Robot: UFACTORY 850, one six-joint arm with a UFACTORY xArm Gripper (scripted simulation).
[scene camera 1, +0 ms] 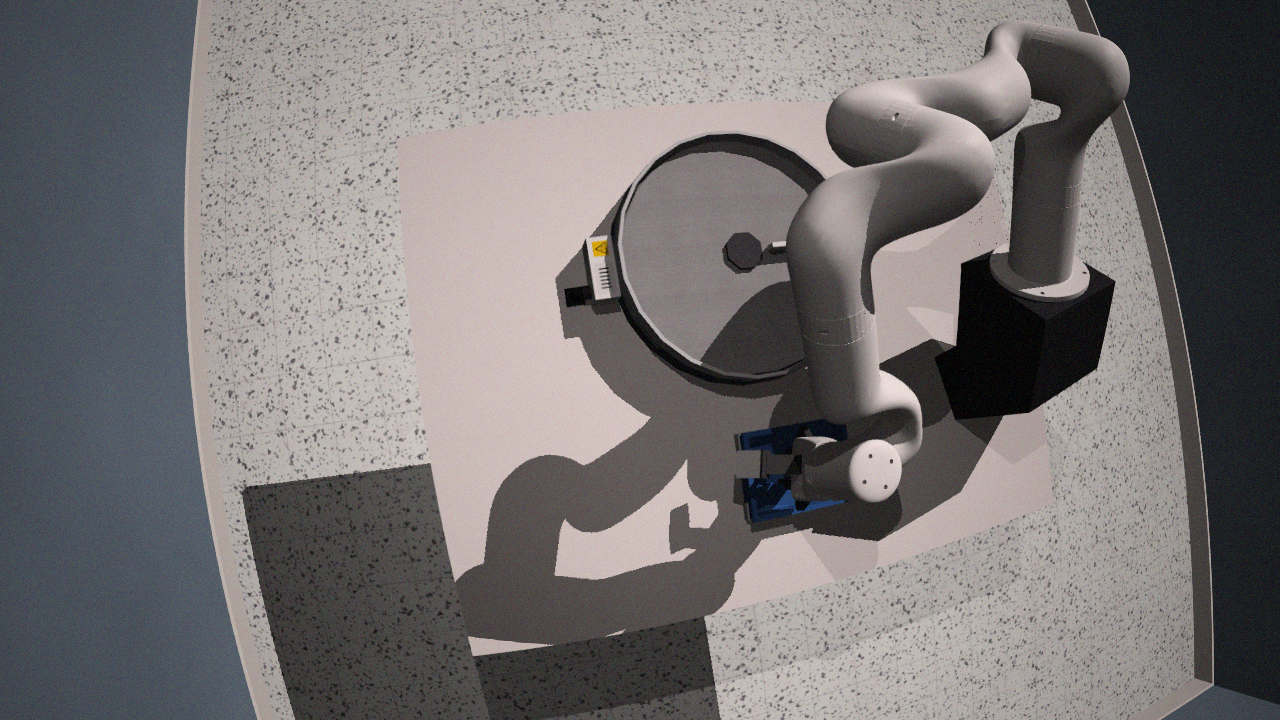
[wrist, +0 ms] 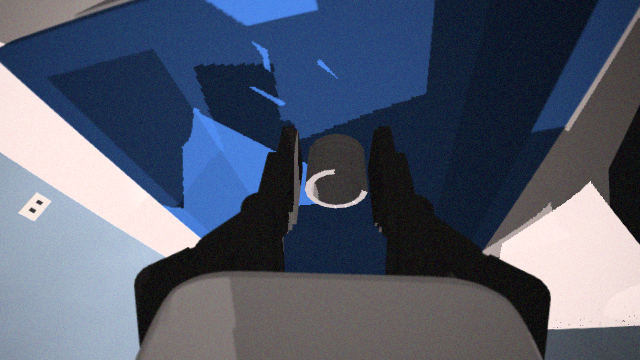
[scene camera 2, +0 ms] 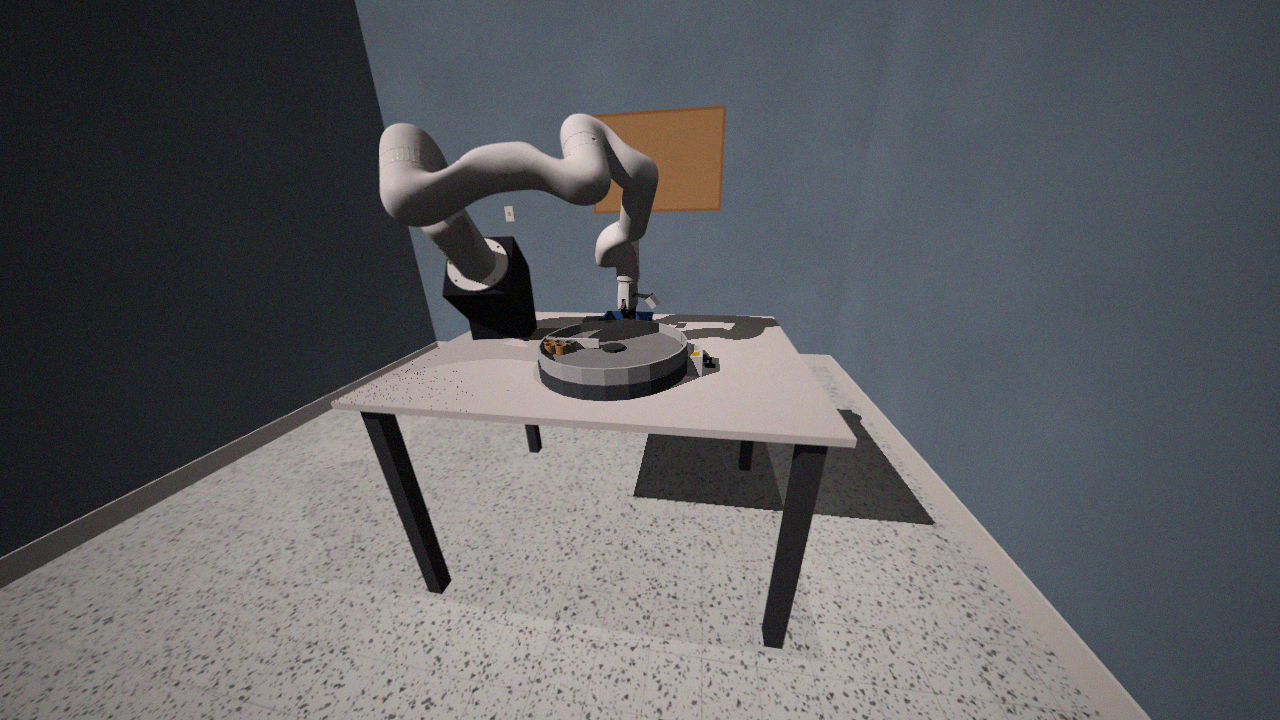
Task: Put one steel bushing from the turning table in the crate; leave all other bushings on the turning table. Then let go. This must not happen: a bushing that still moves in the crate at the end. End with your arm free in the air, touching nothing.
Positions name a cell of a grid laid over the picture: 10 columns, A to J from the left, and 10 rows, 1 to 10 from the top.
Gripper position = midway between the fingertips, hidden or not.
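Labels:
My gripper is visible in scene camera 1 (G7), in scene camera 2 (E5) and in the wrist view (F5).

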